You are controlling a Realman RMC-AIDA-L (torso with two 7-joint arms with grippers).
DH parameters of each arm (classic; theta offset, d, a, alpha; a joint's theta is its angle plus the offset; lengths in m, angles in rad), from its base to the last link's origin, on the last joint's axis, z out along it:
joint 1: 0 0.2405 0 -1.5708
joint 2: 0 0 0 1.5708
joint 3: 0 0.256 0 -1.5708
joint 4: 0 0 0 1.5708
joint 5: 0 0.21 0 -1.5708
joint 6: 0 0 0 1.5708
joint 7: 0 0.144 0 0
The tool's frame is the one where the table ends.
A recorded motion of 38 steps. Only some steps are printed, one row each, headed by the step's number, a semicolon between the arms.
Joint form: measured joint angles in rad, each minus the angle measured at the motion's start. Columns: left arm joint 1, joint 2, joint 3, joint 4, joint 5, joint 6, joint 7; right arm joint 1, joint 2, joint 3, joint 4, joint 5, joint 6, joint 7.
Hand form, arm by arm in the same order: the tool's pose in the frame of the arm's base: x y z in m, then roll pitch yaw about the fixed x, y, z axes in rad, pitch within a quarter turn. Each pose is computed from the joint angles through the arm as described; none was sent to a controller.
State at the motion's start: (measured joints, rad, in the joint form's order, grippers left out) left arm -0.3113 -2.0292 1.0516 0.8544 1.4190 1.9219 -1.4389; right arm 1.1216 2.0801 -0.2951 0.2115 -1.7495 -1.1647 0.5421
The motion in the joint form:
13: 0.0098 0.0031 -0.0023 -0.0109 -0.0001 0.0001 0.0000; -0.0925 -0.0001 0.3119 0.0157 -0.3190 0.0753 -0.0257
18: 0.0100 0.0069 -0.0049 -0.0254 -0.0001 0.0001 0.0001; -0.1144 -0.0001 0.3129 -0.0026 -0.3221 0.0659 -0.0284
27: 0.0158 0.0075 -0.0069 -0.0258 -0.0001 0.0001 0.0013; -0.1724 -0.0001 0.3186 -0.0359 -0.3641 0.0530 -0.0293
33: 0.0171 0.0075 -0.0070 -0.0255 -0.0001 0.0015 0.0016; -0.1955 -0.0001 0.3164 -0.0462 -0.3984 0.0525 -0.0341
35: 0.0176 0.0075 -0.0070 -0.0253 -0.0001 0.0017 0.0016; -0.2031 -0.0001 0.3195 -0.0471 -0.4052 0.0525 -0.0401
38: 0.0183 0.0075 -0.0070 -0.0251 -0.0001 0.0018 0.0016; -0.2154 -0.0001 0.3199 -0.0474 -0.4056 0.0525 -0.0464
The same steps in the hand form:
13: -0.2231 0.2603 0.0434 2.9970 -0.8565 0.3248; 0.1025 0.3918 -0.1136 -2.6153 0.7828 0.0646
18: -0.2257 0.2600 0.0435 2.9901 -0.8574 0.3425; 0.1123 0.3921 -0.1102 -2.5939 0.7766 0.0670
27: -0.2275 0.2588 0.0439 2.9939 -0.8582 0.3459; 0.1379 0.3868 -0.1068 -2.5801 0.7435 0.0514
33: -0.2277 0.2583 0.0440 2.9932 -0.8585 0.3463; 0.1486 0.3818 -0.1082 -2.5899 0.7125 0.0476
35: -0.2278 0.2582 0.0440 2.9931 -0.8585 0.3465; 0.1516 0.3805 -0.1084 -2.5868 0.7067 0.0486
38: -0.2280 0.2580 0.0441 2.9932 -0.8584 0.3469; 0.1563 0.3786 -0.1083 -2.5820 0.7032 0.0436

